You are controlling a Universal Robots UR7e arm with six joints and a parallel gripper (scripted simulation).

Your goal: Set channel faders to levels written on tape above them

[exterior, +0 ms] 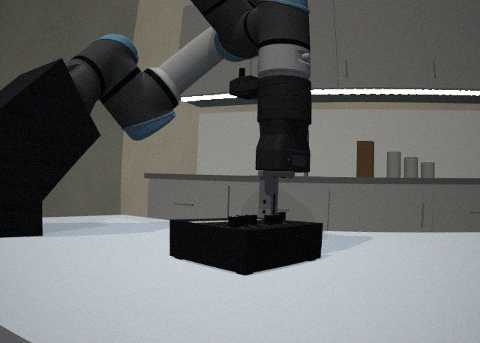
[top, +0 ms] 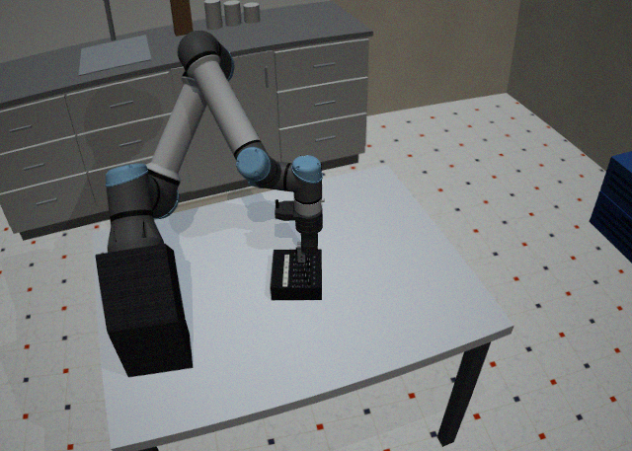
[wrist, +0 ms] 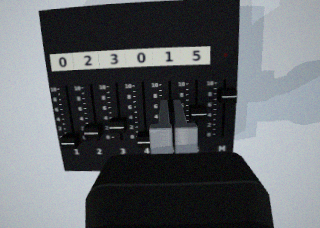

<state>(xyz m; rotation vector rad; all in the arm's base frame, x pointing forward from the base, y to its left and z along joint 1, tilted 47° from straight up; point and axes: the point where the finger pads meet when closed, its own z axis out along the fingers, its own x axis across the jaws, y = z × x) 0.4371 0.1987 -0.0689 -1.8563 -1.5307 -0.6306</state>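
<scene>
My hand is 2 cm to the right of the channel 6 cap and 1 cm above it. The rest, counted from my hand: channel 3 cap 4 cm to the right, 1 cm below; then channel 4 cap 2 cm ahead, 3 cm to the right, 1 cm below; then master fader cap 5 cm to the left, 1 cm below.
</scene>
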